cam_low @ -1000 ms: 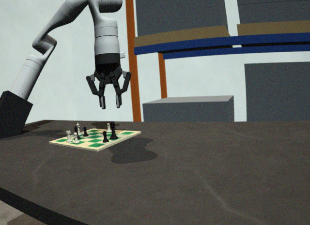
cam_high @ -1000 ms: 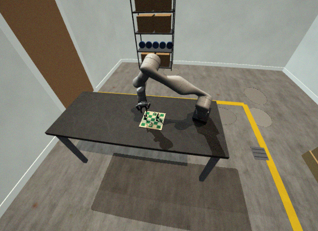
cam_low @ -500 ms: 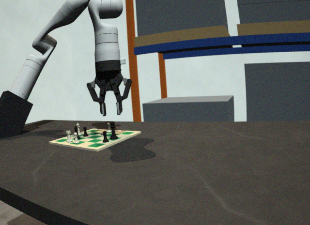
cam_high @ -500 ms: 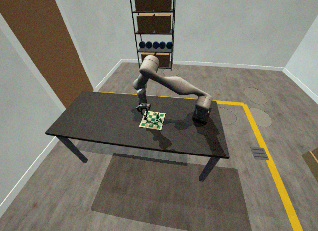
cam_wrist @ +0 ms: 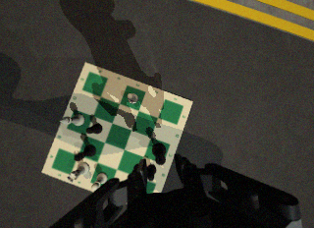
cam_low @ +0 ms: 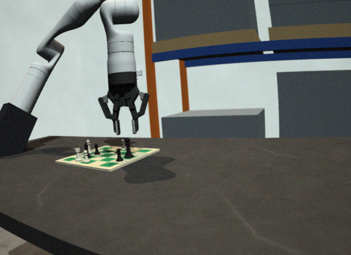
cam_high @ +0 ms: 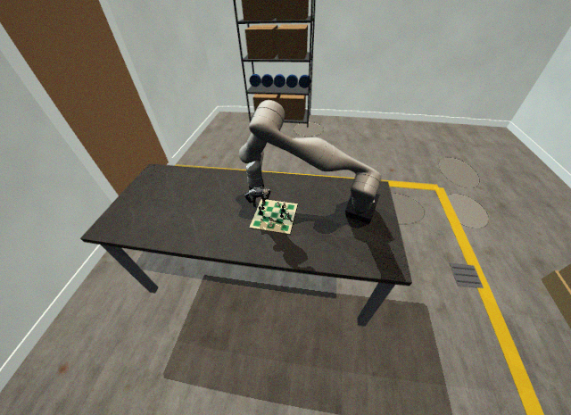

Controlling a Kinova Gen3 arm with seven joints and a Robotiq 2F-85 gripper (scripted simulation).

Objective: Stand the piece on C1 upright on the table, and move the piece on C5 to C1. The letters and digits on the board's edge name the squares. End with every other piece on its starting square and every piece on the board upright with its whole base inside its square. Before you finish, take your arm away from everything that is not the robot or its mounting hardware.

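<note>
Right now the tall black piece is 5 cm below my hand. Also, from my hand: green-and-cream chessboard (8 cm behind, 1 cm to the left, 8 cm below); white rook (13 cm behind, 6 cm to the right, 6 cm below); white bishop (16 cm behind, 3 cm to the left, 6 cm below).
</note>
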